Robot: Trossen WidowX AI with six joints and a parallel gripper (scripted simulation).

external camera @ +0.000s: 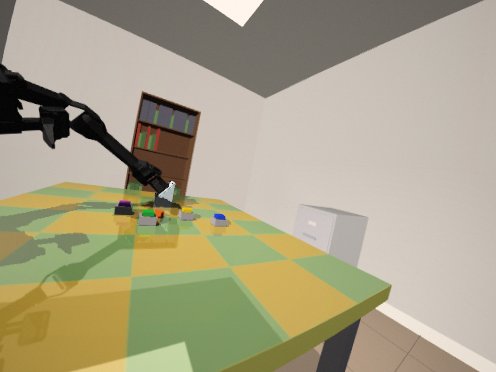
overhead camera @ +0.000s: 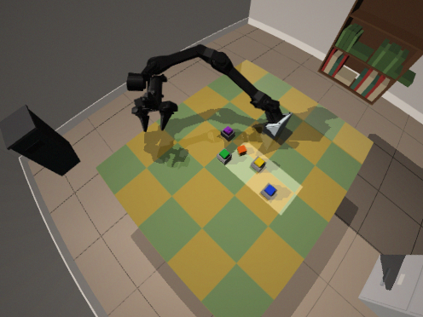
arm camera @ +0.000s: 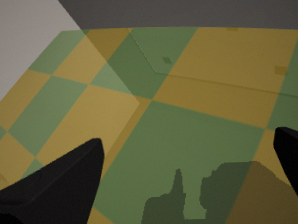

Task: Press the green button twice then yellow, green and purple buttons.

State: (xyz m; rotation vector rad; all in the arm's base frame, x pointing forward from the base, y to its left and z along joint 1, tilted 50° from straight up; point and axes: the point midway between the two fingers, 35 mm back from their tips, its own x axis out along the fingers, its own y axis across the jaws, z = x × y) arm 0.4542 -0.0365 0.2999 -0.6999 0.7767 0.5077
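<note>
My gripper tip is 20 cm past the green button, 20 cm to the right of it and 14 cm above it. From my gripper tip the other things lie so: blue button: 23 cm behind, 44 cm to the left, 14 cm below; then yellow button: 29 cm behind, 32 cm to the left, 14 cm below; then orange block: 28 cm behind, 22 cm to the left, 16 cm below.
</note>
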